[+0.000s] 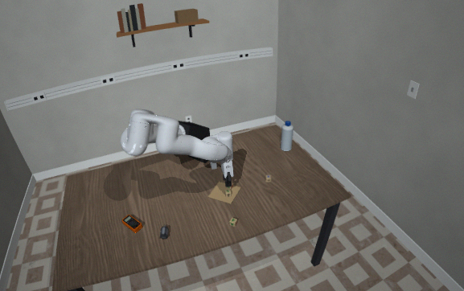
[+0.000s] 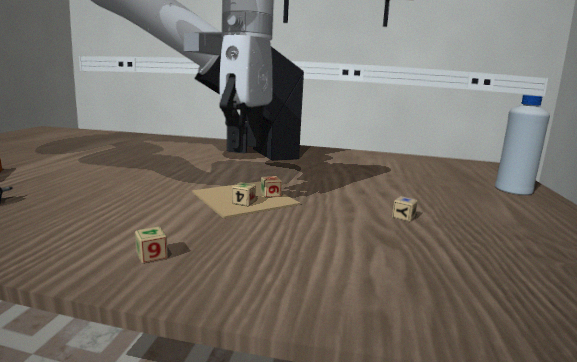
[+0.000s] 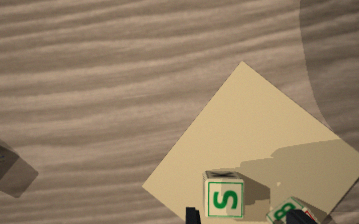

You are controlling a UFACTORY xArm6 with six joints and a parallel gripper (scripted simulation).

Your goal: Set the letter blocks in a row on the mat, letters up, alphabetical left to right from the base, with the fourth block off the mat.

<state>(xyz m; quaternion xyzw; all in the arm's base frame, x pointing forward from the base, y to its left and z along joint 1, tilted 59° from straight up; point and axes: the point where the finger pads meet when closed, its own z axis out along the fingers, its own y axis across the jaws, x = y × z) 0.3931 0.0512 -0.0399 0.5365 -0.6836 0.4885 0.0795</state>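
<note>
The tan mat is 3 cm behind my hand and 11 cm below it. Also, from my hand: white bottle: 8 cm behind, 59 cm to the left, 1 cm below; orange meter: 16 cm behind, 52 cm to the right, 10 cm below; grey device: 41 cm to the right, 10 cm below.
</note>
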